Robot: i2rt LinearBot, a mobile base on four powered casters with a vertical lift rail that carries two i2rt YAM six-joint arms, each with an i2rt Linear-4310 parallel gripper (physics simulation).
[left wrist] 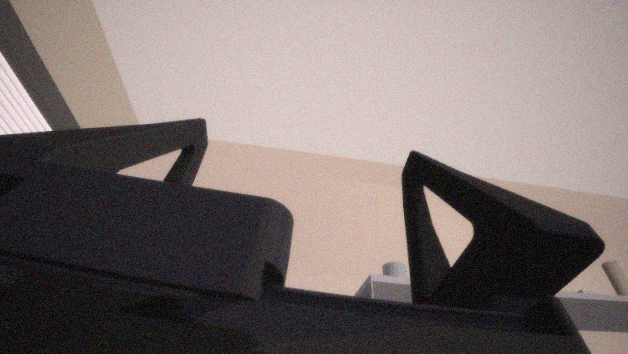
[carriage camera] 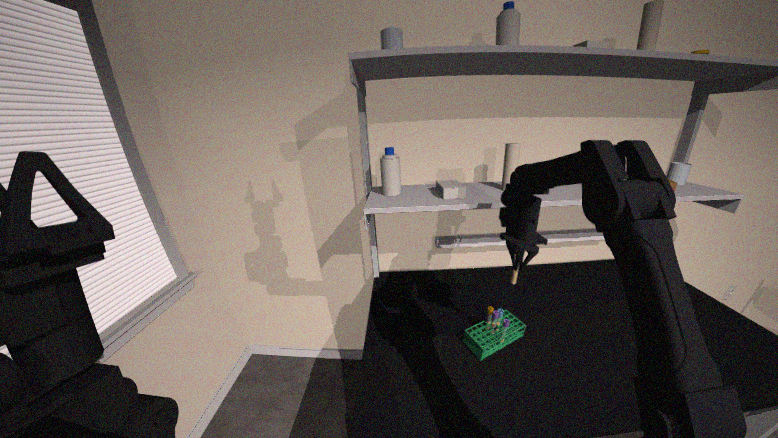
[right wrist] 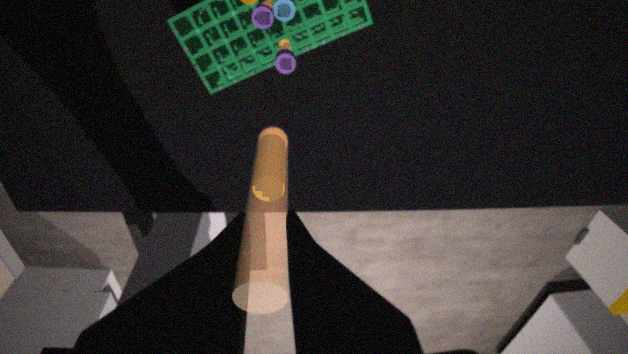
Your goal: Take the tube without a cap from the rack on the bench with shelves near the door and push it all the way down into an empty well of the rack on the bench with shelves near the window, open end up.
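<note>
My right gripper (carriage camera: 517,263) (right wrist: 268,224) is shut on the uncapped tube (carriage camera: 513,278) (right wrist: 271,160), which is clear with amber content at its lower end. The tube is close to upright, open end up, in the air above the bench, beyond and a little right of the green rack (carriage camera: 484,351) (right wrist: 212,90) in the carriage view. The rack holds several capped tubes: an orange-capped one (carriage camera: 490,309), a blue-capped one (right wrist: 284,10) and purple-capped ones, one of them (carriage camera: 506,323) (right wrist: 285,63) near a long edge. Many wells are empty. My left gripper (left wrist: 307,146) is open and empty, raised away from the bench.
The rack stands on the black bench top (carriage camera: 577,337). Behind it, a lower shelf (carriage camera: 413,204) and an upper shelf (carriage camera: 462,64) carry bottles, boxes and cylinders. A window with blinds (carriage camera: 59,108) is at the left. The right arm (carriage camera: 653,272) reaches over the bench.
</note>
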